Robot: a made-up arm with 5 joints. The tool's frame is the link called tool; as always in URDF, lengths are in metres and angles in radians. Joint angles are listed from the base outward. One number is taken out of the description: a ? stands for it. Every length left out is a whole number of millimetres.
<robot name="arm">
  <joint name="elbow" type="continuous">
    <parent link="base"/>
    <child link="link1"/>
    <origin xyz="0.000 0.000 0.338" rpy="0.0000 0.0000 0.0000"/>
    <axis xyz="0 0 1"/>
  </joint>
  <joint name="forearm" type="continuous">
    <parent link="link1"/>
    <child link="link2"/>
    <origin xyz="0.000 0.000 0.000" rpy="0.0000 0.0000 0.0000"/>
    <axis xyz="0 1 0"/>
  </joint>
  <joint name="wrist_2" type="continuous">
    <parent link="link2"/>
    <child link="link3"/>
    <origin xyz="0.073 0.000 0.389" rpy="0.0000 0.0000 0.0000"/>
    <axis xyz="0 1 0"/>
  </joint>
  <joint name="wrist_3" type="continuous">
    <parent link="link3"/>
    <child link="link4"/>
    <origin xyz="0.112 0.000 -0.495" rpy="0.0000 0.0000 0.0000"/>
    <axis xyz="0 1 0"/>
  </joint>
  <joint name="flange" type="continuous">
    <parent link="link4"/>
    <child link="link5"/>
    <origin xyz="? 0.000 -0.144" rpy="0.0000 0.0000 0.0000"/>
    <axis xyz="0 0 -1"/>
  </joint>
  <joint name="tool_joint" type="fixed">
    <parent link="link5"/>
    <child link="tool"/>
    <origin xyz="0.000 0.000 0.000" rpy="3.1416 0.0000 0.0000"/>
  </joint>
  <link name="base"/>
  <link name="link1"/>
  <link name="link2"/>
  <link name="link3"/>
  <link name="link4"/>
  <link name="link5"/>
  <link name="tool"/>
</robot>
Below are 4 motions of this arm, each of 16 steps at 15 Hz.
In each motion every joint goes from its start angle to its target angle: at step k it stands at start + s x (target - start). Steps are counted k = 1, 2, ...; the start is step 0. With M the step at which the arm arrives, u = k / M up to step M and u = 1 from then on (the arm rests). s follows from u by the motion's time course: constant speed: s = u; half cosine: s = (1 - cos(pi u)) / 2; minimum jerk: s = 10 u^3 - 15 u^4 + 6 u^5.
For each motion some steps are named. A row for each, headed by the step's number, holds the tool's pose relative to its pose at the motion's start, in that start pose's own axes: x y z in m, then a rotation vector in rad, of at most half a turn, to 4 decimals.
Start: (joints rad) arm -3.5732 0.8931 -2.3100 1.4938 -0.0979
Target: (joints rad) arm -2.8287 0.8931 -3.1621 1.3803 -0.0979
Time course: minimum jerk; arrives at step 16
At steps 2, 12, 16:
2: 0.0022 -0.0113 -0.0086 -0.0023 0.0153 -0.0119
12: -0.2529 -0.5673 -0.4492 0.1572 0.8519 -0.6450
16: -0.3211 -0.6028 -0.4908 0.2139 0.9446 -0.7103

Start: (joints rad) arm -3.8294 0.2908 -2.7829 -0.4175 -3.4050
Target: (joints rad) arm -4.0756 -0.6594 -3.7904 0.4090 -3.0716
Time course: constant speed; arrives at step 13
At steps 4, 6, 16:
4: -0.4432 -0.1082 -0.0677 0.0775 -0.3391 0.0255
6: -0.6434 -0.1304 -0.1832 0.0934 -0.5128 0.0355
16: -1.0100 -0.0526 -0.8565 0.0239 -1.1251 0.0519

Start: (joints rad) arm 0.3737 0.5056 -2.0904 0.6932 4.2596
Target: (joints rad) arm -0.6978 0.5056 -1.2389 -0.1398 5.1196
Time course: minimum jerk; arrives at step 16
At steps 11, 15, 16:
11: -0.3983 -0.7468 -0.0624 0.0866 -0.7120 1.2332
15: -0.3865 -0.9096 -0.1442 0.0393 -0.8939 1.4832
16: -0.3861 -0.9116 -0.1452 0.0385 -0.8962 1.4862

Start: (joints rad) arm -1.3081 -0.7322 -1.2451 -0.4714 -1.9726
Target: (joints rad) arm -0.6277 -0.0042 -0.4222 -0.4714 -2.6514
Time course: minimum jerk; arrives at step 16
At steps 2, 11, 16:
2: 0.0090 -0.0150 0.0039 0.0201 0.0164 -0.0026
11: 0.5540 -0.4882 -0.3302 0.6000 1.2333 -0.3242
16: 0.6019 -0.5139 -0.4986 0.5977 1.5709 -0.4367

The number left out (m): 0.113
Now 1 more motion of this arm.
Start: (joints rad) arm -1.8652 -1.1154 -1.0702 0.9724 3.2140
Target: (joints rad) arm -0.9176 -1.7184 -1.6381 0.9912 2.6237
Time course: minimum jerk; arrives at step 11
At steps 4, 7, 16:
4: -0.0107 0.0041 -0.2002 -0.2382 -0.2956 -0.2005
7: 0.0807 -0.2560 -0.4867 -0.5992 -0.9219 -0.3428
16: 0.1660 -0.4926 -0.5028 -0.7173 -1.2516 -0.2683

